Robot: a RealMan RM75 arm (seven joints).
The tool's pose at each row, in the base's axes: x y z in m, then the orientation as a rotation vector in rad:
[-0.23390, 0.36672, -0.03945, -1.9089, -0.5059, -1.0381]
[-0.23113, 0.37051, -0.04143, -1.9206, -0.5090, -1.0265]
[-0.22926, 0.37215, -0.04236, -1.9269, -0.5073, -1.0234]
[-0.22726, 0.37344, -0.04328, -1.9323, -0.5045, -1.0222]
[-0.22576, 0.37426, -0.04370, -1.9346, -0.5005, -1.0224]
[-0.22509, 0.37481, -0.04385, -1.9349, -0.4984, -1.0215]
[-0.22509, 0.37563, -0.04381, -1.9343, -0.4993, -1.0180]
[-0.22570, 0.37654, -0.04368, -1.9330, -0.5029, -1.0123]
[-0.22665, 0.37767, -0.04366, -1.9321, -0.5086, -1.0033]
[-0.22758, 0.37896, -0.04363, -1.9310, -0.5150, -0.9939]
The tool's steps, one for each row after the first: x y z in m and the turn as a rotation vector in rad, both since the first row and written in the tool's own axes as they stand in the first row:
[-0.00026, 0.00088, 0.00501, -0.0042, -0.0130, 0.0025]
[-0.00005, 0.00175, 0.00751, -0.0085, -0.0169, 0.0046]
[0.00026, 0.00289, 0.00977, -0.0130, -0.0190, 0.0066]
[0.00072, 0.00369, 0.01127, -0.0159, -0.0184, 0.0090]
[0.00095, 0.00393, 0.01209, -0.0162, -0.0182, 0.0108]
[0.00093, 0.00347, 0.01277, -0.0140, -0.0202, 0.0120]
[0.00065, 0.00251, 0.01322, -0.0098, -0.0242, 0.0124]
[0.00006, 0.00126, 0.01373, -0.0042, -0.0309, 0.0130]
[-0.00051, -0.00008, 0.01439, 0.0019, -0.0381, 0.0133]

